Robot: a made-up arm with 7 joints. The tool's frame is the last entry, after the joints.
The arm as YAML. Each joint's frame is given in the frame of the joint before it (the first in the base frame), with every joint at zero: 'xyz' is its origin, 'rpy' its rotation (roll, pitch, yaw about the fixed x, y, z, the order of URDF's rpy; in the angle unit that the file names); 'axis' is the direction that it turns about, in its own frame. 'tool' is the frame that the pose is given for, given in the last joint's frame.
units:
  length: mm
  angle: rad
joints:
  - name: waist
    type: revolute
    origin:
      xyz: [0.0, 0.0, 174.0]
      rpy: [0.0, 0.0, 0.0]
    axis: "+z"
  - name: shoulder
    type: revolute
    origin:
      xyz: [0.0, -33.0, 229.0]
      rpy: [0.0, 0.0, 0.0]
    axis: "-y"
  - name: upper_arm
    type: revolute
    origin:
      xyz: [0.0, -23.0, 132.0]
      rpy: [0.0, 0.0, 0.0]
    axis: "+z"
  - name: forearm
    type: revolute
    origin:
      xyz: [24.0, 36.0, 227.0]
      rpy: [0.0, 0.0, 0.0]
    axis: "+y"
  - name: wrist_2
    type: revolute
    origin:
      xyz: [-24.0, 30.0, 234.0]
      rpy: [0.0, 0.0, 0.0]
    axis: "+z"
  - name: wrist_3
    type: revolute
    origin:
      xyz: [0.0, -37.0, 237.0]
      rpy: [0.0, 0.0, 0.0]
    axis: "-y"
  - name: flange
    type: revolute
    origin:
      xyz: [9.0, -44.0, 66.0]
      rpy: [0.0, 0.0, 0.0]
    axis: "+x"
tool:
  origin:
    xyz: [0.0, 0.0, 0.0]
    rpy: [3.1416, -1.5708, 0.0]
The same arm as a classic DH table. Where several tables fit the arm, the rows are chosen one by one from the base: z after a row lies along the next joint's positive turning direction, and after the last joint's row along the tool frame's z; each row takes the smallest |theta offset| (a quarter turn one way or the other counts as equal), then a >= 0, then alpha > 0; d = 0 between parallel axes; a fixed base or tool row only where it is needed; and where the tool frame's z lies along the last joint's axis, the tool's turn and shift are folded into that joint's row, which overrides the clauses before.
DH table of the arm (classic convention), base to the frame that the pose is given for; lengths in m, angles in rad. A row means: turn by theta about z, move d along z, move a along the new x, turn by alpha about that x. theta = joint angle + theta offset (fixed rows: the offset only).
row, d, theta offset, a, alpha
waist, 0.403, 0, 0, 1.5708
shoulder, 0.056, 0, 0, -1.5708
upper_arm, 0.359, 0, 0.024, -1.5708
forearm, 0.066, 0, -0.024, 1.5708
wrist_2, 0.471, 0, 0, 1.5708
wrist_3, 0.081, 1.5708, 0.066, 1.5708
flange, 0.009, 0, 0, 0

